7 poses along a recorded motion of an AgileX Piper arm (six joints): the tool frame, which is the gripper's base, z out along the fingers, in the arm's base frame.
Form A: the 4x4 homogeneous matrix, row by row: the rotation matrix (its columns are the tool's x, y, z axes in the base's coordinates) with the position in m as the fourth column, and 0 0 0 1 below. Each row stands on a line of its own.
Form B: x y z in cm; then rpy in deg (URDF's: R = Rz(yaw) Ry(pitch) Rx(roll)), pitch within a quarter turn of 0, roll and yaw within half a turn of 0. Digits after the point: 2 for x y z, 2 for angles. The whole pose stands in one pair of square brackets.
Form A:
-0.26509 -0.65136 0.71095 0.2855
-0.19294 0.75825 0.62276 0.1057
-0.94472 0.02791 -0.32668 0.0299
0 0 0 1
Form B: [28.55 10.57 2.99 175.12 70.86 -143.95]
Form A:
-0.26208 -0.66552 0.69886 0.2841
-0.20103 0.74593 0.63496 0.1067
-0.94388 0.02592 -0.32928 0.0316
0 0 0 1
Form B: [28.41 10.67 3.16 175.50 70.71 -142.51]
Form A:
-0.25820 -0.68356 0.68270 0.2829
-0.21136 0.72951 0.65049 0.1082
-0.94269 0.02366 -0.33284 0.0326
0 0 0 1
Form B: [28.29 10.82 3.26 175.93 70.51 -140.70]
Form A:
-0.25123 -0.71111 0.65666 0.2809
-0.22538 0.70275 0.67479 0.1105
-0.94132 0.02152 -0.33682 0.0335
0 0 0 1
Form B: [28.09 11.05 3.35 176.34 70.27 -138.10]
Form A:
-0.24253 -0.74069 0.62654 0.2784
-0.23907 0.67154 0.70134 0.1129
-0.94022 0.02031 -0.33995 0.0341
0 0 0 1
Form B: [27.84 11.29 3.41 176.58 70.09 -135.41]
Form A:
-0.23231 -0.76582 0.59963 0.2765
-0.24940 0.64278 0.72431 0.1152
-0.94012 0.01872 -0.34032 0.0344
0 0 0 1
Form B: [27.65 11.52 3.44 176.85 70.07 -132.97]
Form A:
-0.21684 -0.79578 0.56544 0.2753
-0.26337 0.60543 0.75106 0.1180
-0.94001 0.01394 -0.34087 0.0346
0 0 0 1
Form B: [27.53 11.80 3.46 177.66 70.05 -129.47]
